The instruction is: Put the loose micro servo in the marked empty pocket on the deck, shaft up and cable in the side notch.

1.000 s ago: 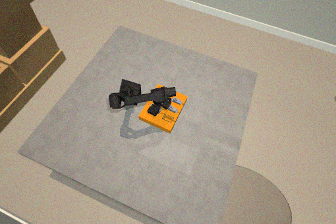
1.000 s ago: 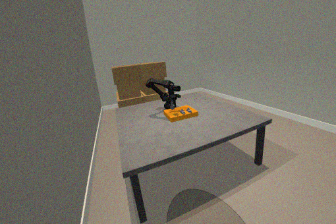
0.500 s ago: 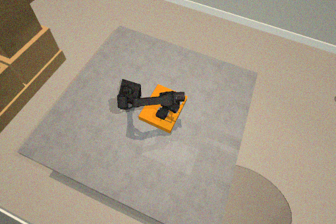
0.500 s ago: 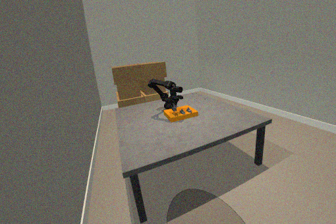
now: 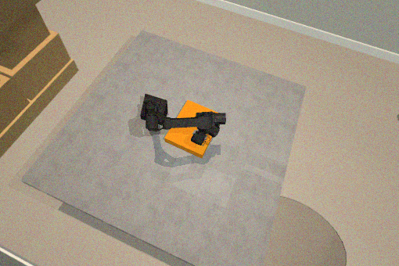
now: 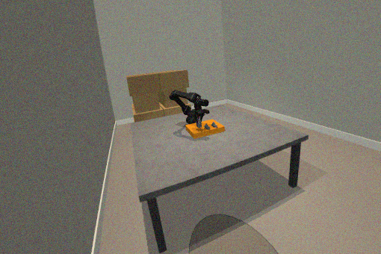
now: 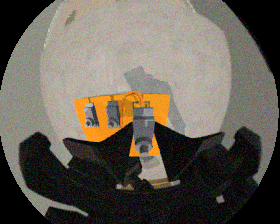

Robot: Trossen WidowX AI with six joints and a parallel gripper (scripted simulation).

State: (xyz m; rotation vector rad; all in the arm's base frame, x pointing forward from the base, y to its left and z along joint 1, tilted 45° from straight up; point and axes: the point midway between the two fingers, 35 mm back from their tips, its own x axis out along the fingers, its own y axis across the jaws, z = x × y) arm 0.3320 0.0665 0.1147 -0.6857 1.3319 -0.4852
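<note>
The orange deck is 130 mm behind my gripper tip, 100 mm below it and 70 mm to the left of it.
</note>
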